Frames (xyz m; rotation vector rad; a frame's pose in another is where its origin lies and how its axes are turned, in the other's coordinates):
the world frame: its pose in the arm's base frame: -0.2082 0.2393 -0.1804 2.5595 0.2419 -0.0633
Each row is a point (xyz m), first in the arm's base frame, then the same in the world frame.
Working: the arm's base frame: its pose in the world frame: 0.1492 0.3324 -0.0210 -2.5595 -0.2419 0.0633

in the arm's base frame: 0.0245 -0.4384 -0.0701
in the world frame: 0.1102 0.6615 0.2754
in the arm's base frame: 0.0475 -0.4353 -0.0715
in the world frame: 0.1334 0.6625 0.2750
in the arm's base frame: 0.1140 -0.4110 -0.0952
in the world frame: 0.2049 0.6421 0.2822
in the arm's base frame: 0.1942 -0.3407 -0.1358
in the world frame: 0.2988 0.5774 0.2787
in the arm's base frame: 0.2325 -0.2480 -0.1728
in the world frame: 0.3547 0.4882 0.2598
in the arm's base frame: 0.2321 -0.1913 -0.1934
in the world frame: 0.3653 0.4304 0.2465
